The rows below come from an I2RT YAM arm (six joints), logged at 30 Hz.
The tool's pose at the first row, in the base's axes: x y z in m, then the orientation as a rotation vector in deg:
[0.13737 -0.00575 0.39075 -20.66 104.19 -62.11]
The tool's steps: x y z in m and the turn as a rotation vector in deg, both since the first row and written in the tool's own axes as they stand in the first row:
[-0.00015 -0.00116 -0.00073 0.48 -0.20 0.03]
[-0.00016 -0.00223 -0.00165 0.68 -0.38 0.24]
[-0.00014 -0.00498 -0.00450 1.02 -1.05 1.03]
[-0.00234 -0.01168 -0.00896 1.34 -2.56 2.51]
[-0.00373 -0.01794 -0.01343 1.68 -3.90 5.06]
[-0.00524 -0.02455 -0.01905 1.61 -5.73 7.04]
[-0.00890 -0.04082 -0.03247 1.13 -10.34 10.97]
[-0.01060 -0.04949 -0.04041 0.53 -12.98 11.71]
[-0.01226 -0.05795 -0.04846 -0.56 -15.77 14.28]
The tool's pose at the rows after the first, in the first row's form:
[0.13660 -0.00593 0.39188 -20.44 103.72 -62.44]
[0.13561 -0.00604 0.39288 -20.21 103.45 -62.40]
[0.13264 -0.00612 0.39550 -19.59 102.65 -61.91]
[0.12863 -0.00616 0.40282 -18.74 101.13 -60.63]
[0.12430 -0.00647 0.40932 -16.82 99.72 -58.69]
[0.11899 -0.00629 0.41634 -15.91 98.11 -56.63]
[0.10623 -0.00612 0.43353 -14.78 94.24 -51.94]
[0.09865 -0.00578 0.44266 -15.66 92.25 -50.02]
[0.09099 -0.00529 0.45162 -15.23 90.30 -46.44]

